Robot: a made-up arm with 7 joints.
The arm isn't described. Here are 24 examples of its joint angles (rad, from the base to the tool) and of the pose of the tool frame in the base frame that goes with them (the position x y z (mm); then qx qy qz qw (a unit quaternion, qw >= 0)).
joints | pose
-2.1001 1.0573 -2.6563 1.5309 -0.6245 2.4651 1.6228 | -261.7 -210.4 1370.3 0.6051 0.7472 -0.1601 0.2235
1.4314 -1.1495 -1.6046 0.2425 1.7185 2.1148 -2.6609 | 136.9 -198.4 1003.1 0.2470 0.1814 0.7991 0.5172
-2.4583 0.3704 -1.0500 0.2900 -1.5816 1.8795 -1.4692 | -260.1 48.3 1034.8 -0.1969 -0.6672 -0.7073 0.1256
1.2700 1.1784 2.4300 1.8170 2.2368 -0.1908 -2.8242 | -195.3 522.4 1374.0 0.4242 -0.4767 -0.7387 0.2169
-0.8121 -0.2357 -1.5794 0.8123 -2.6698 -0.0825 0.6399 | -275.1 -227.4 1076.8 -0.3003 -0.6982 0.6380 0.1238
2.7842 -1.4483 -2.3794 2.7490 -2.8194 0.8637 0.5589 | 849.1 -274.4 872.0 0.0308 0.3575 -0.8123 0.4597
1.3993 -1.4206 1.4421 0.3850 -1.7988 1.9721 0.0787 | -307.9 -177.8 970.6 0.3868 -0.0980 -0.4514 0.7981
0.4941 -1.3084 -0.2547 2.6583 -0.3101 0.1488 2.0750 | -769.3 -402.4 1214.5 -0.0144 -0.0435 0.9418 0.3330
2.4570 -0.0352 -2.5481 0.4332 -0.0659 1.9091 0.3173 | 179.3 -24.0 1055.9 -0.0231 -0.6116 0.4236 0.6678
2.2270 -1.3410 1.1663 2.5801 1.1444 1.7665 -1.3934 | 281.4 -736.0 1042.1 -0.1851 -0.8084 0.4693 0.3032
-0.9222 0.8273 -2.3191 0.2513 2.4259 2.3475 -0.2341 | -93.6 -196.4 1128.3 0.7427 -0.1000 0.1675 0.6406
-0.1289 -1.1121 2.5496 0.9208 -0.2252 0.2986 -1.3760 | -415.4 307.3 665.4 -0.8294 -0.4315 -0.1859 0.3023
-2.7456 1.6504 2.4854 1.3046 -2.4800 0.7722 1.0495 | -350.4 -489.0 1184.0 0.7100 0.0759 -0.4146 0.5642
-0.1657 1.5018 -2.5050 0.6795 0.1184 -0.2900 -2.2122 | 200.3 -261.2 1213.5 0.2522 -0.2947 0.5510 0.7389
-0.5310 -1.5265 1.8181 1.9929 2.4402 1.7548 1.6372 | -504.5 650.0 755.8 -0.0516 -0.7305 0.4976 0.4649
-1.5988 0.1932 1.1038 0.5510 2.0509 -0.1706 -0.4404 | 276.4 -236.2 991.6 -0.9339 -0.3233 0.0040 0.1523
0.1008 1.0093 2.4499 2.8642 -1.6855 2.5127 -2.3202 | 638.7 115.6 1262.2 -0.8789 0.2155 0.1730 0.3889
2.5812 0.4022 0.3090 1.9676 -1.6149 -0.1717 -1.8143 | -647.1 152.0 1387.6 0.1354 -0.6780 0.2388 0.6819
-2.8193 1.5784 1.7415 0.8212 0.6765 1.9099 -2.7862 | -193.0 -398.6 930.4 -0.2178 0.1026 0.1160 0.9636
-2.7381 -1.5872 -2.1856 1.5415 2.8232 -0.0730 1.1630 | 302.8 500.2 561.7 -0.6900 0.4032 0.2696 0.5373
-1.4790 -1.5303 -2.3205 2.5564 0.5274 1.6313 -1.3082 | -239.7 751.2 766.6 0.8331 -0.2719 -0.4299 0.2174
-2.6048 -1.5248 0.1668 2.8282 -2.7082 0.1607 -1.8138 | 793.3 384.4 1002.3 -0.1625 0.3714 -0.2462 0.8804
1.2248 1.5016 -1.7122 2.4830 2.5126 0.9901 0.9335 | 463.9 754.8 920.3 -0.3365 -0.8885 -0.2267 0.2143
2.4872 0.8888 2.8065 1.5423 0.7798 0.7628 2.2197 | -238.7 -50.6 1545.3 -0.5947 -0.0925 -0.7946 0.0802
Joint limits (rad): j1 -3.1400..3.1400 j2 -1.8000..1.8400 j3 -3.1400..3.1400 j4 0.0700..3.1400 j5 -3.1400..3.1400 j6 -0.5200..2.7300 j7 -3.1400..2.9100
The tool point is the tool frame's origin. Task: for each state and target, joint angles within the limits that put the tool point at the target. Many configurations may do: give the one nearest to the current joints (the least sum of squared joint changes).
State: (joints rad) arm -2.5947 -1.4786 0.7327 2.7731 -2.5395 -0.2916 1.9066
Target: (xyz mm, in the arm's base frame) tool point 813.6 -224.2 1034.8
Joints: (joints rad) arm -3.1003 -1.4959 0.8117 2.6073 -2.5321 -0.3312 1.9085
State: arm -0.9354 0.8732 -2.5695 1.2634 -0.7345 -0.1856 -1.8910
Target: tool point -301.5 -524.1 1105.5
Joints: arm -1.2556 1.3084 -1.9663 1.1507 -0.8037 -0.2406 -1.8845
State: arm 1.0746 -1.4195 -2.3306 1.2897 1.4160 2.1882 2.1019
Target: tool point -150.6 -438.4 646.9
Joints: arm 0.7367 -1.4709 -2.5651 0.9884 1.3245 2.2399 2.1269
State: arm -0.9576 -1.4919 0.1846 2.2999 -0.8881 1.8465 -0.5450
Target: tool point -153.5 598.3 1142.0
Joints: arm -1.1870 -1.6332 0.2943 1.8173 -0.8003 1.9846 -0.5381
